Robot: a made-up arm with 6 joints.
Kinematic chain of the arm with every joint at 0, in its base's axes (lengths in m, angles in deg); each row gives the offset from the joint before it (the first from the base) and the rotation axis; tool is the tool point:
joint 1: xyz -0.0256 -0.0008 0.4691 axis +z
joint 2: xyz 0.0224 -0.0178 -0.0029 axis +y
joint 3: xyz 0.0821 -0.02 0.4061 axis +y
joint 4: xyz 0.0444 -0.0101 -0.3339 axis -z
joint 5: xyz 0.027 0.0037 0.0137 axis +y
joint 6: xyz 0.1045 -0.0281 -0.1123 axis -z
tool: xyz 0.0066 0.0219 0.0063
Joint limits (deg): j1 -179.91..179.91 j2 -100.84..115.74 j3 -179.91..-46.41 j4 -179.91..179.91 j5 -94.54..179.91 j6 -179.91..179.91
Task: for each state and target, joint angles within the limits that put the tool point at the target. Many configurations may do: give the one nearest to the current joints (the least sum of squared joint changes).
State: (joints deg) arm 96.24 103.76 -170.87 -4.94 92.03 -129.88
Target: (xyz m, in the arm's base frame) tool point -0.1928 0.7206 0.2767
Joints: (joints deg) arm 109.48 88.21 -167.70 -1.44 127.40 -127.05
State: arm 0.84 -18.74 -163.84 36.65 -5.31 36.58
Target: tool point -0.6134 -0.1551 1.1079
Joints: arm 3.58 -51.23 -160.75 33.01 19.52 41.38
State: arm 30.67 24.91 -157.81 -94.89 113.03 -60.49
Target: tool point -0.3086 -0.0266 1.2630
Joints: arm -15.58 -25.79 -171.24 -100.78 76.57 -56.09
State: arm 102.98 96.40 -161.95 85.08 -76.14 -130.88
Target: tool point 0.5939 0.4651 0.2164
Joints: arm 52.68 97.56 -161.53 78.84 -39.58 -130.03
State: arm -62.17 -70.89 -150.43 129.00 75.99 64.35
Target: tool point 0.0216 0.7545 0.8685
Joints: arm -92.48 -77.78 -153.36 128.26 83.03 64.76
